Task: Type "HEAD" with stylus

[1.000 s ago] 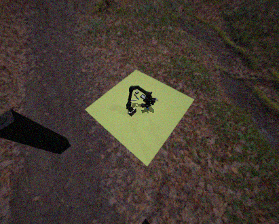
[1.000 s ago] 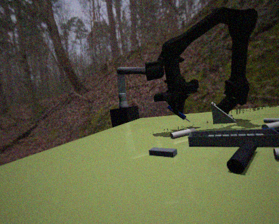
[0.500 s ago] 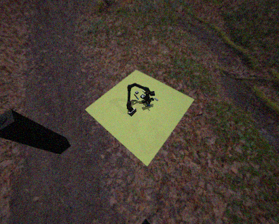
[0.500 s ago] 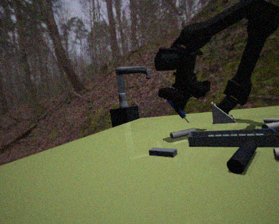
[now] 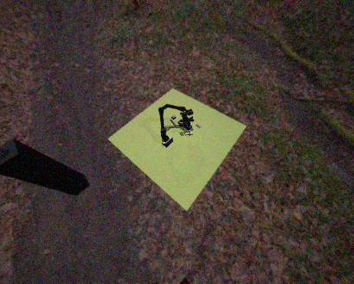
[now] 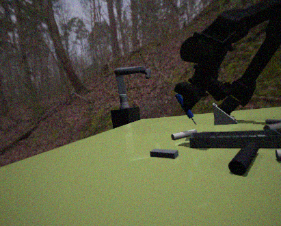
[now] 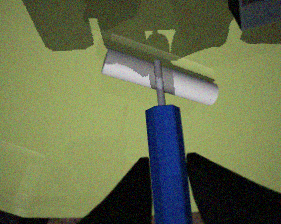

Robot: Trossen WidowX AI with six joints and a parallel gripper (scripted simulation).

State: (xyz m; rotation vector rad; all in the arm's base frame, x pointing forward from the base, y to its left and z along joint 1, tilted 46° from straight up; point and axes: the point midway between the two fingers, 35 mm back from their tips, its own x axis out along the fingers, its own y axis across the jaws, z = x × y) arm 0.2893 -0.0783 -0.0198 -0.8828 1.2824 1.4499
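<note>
Now: gripper tip 19 cm short of the dark cylinder, 15 cm to the right of it and 8 cm above it. Round my gripper tip: grey block (18 cm ahead, 9 cm below, 2 cm to the right); then blue stylus (1 cm to the left, 1 cm below).
</note>
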